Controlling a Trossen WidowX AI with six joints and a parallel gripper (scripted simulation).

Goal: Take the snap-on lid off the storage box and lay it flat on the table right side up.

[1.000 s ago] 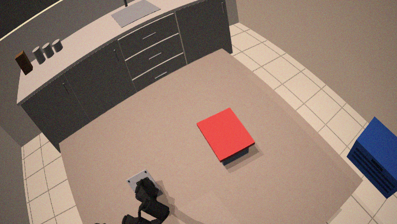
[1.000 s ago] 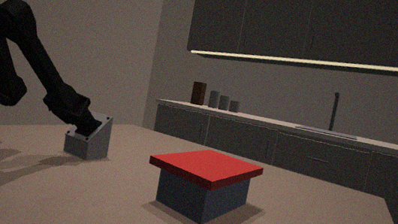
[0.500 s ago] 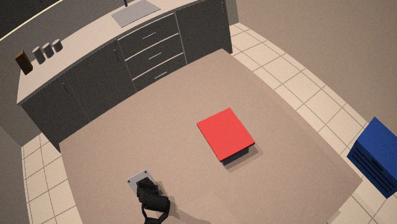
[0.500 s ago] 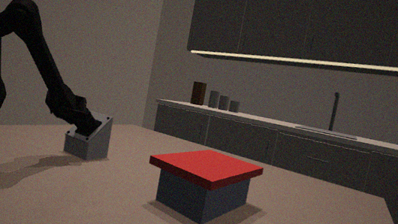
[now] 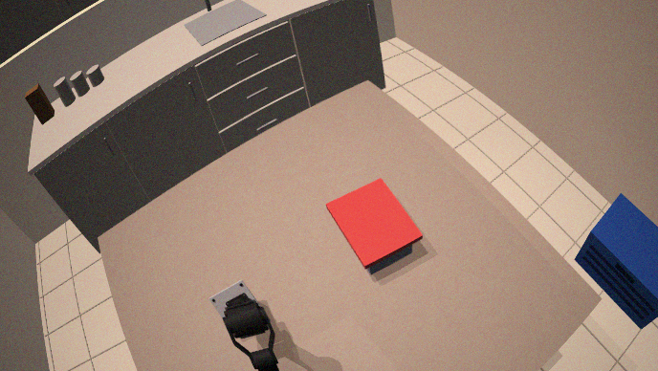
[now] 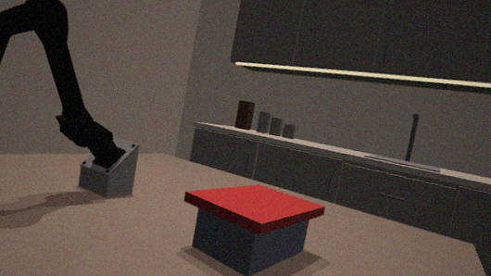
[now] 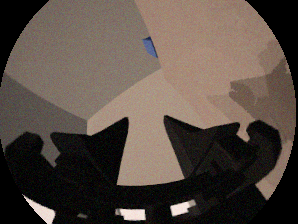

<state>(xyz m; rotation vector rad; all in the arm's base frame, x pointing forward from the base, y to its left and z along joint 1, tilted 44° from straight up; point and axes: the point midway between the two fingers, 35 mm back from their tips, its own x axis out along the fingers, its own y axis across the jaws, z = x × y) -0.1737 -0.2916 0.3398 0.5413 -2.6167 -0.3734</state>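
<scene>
My gripper tip is 63 cm short of the red lid, 49 cm to the right of it and 4 cm above it. Round my gripper tip: storage box 63 cm ahead, 49 cm to the left, 9 cm below.
</scene>
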